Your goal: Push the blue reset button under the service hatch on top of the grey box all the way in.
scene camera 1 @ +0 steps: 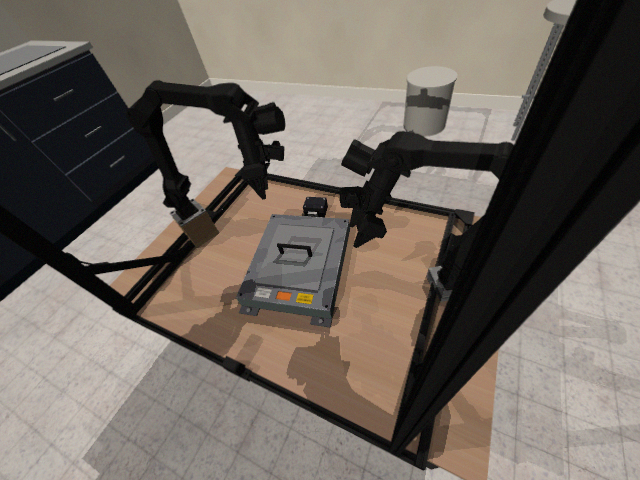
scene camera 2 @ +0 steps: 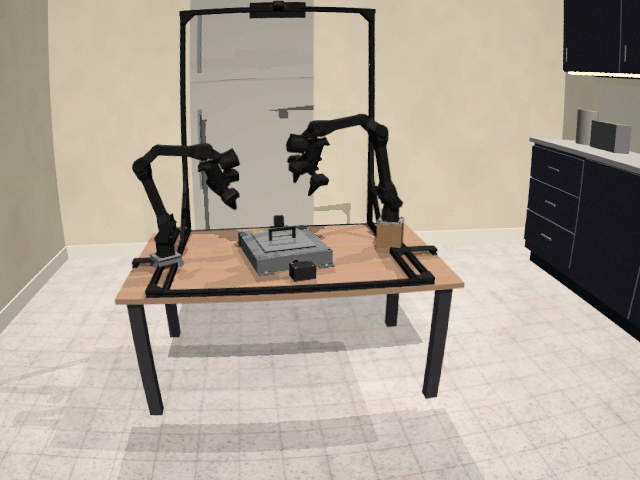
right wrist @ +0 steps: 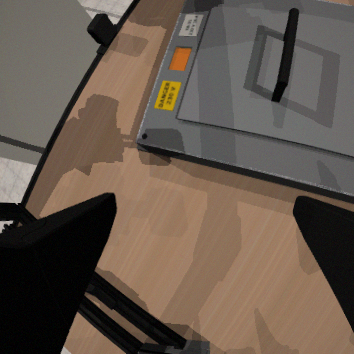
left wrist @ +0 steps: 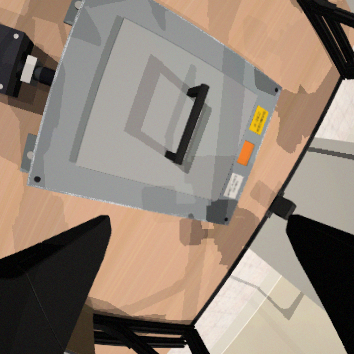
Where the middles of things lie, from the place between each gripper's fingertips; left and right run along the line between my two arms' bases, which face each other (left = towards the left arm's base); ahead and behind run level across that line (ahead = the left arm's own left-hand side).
Now: left hand 190 mm above the service hatch [left wrist: 161,116], 70 mm to the left of it and 50 mm past it.
My right gripper is now 20 cm to the right of the service hatch, 14 cm above it and 1 cm short of it.
